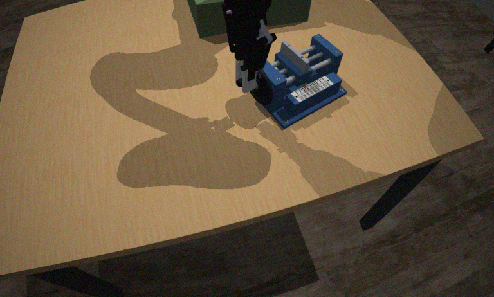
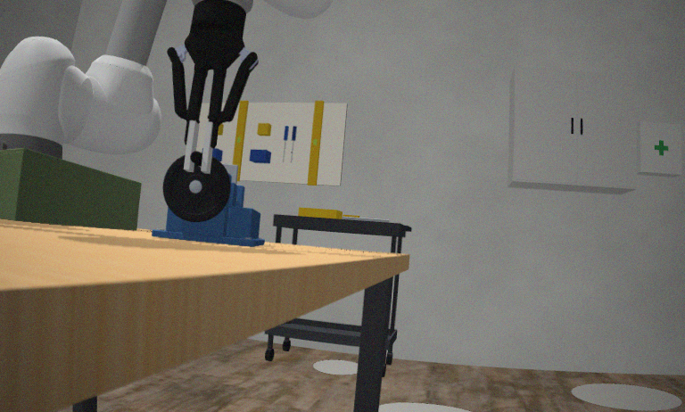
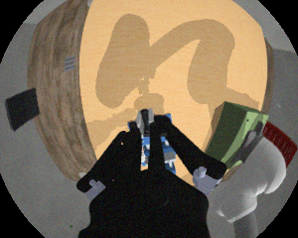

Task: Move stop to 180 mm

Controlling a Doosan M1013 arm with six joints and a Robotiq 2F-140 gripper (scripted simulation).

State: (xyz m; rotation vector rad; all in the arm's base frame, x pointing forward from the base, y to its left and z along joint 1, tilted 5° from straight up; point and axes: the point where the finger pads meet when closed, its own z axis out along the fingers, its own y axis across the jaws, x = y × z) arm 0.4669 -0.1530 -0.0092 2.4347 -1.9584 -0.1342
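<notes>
My gripper is now 130 mm to the right of the stop plate, 40 mm above it and 20 mm past it. From my hand the other things lie so: handwheel: 20 mm to the left, 20 mm below, 10 mm behind.
</notes>
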